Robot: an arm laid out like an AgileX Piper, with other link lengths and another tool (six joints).
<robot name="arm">
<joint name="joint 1" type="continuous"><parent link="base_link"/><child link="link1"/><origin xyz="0 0 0.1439" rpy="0 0 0"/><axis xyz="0 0 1"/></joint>
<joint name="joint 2" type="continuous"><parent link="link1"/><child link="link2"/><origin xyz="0 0 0" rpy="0 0 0"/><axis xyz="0 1 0"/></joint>
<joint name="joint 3" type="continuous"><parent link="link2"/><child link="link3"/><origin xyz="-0.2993 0 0.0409" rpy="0 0 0"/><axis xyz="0 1 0"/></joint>
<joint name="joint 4" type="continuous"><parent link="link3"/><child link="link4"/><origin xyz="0.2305 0 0.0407" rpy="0 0 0"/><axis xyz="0.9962 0 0.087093"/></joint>
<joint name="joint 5" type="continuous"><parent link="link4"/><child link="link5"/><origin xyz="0 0 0" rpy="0 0 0"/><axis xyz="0 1 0"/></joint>
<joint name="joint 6" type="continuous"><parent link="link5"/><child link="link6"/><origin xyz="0.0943 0 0.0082" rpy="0 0 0"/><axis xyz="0.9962 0 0.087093"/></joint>
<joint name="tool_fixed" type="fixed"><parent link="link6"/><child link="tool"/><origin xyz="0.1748 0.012 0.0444" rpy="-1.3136 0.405 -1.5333"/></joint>
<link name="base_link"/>
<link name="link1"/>
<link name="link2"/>
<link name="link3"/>
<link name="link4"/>
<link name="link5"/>
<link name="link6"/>
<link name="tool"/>
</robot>
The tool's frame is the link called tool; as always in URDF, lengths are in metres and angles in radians. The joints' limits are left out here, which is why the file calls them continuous.
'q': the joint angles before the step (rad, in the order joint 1, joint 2, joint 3, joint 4, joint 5, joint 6). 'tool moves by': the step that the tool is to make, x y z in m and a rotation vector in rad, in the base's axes. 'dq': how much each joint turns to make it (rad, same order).
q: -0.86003 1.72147 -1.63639 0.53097 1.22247 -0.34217
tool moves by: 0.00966 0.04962 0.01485 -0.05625 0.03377 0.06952
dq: 0.15164 -0.06943 0.00001 -0.10081 0.01065 0.10129
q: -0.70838 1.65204 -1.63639 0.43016 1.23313 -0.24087
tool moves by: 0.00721 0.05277 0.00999 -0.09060 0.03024 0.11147
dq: 0.17936 -0.05546 -0.00003 -0.12005 0.00454 0.06815
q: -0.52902 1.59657 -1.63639 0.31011 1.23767 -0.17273
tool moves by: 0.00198 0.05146 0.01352 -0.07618 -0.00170 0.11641
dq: 0.16673 -0.05192 -0.00001 -0.08940 0.00662 0.04493
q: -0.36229 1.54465 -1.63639 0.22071 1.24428 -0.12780
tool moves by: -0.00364 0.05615 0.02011 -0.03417 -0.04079 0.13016
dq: 0.14707 -0.05832 0.00346 -0.02857 0.00344 0.01390
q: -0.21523 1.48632 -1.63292 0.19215 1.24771 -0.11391
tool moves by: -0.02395 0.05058 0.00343 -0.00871 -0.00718 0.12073
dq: 0.12376 -0.08282 0.07271 -0.00850 0.00144 0.00154
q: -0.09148 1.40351 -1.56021 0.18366 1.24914 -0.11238
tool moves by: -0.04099 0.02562 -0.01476 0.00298 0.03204 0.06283
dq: 0.06433 -0.11305 0.14247 -0.00001 0.00238 0.00229
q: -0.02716 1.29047 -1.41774 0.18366 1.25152 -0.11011
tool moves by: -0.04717 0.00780 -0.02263 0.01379 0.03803 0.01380
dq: 0.01126 -0.13789 0.17622 0.01321 -0.00002 0.00002
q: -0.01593 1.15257 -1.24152 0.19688 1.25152 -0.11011
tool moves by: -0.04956 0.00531 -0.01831 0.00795 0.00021 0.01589
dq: 0.00393 -0.17243 0.17259 0.01326 0.00225 -0.01067
